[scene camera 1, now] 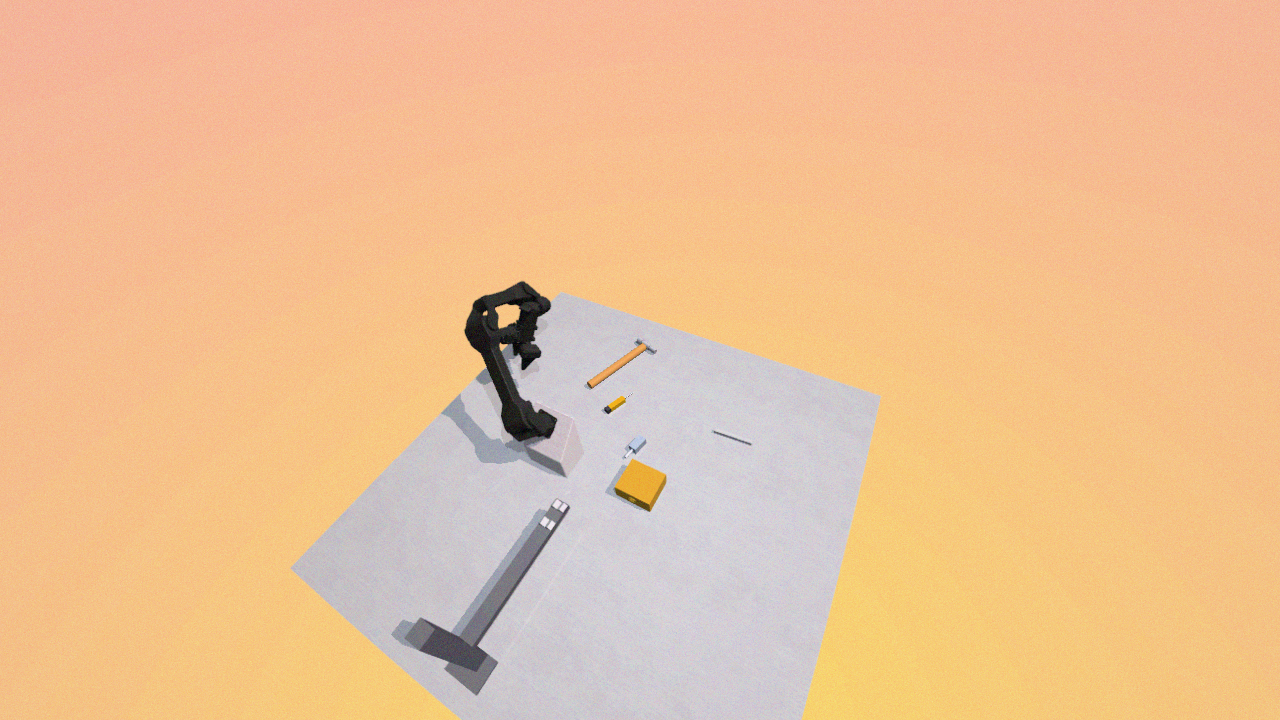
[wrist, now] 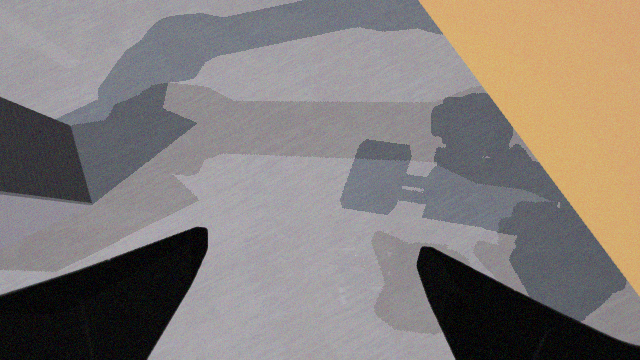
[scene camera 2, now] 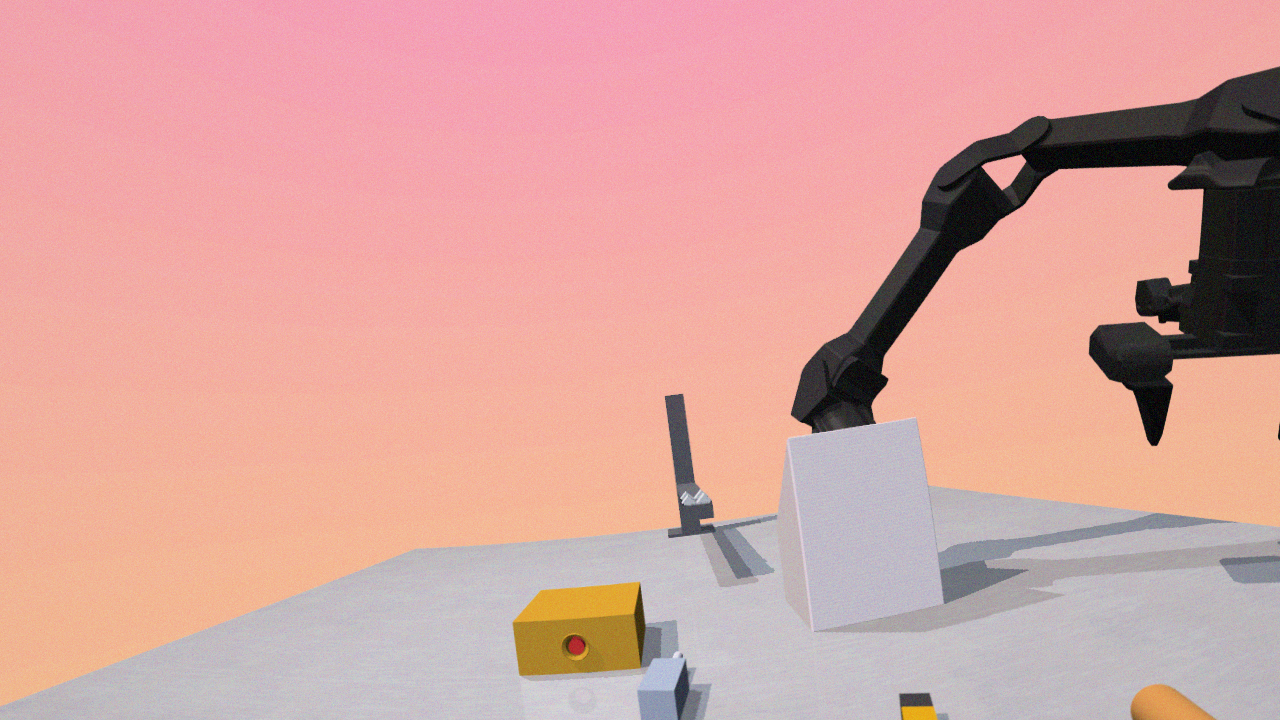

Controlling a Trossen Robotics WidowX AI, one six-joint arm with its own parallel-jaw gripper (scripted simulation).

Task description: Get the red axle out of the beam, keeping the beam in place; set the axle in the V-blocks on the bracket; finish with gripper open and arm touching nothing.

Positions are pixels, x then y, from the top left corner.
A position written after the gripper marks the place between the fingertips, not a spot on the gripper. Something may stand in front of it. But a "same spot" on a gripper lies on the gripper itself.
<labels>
gripper: scene camera 1; wrist 316, 247; scene camera 2
yellow beam: scene camera 1; scene camera 2; not seen in the wrist view (out of frame)
same spot on yellow beam: (scene camera 2: 610, 619) = (scene camera 1: 638, 462)
same spot on gripper: (scene camera 1: 525, 362) = (scene camera 2: 1141, 406)
</labels>
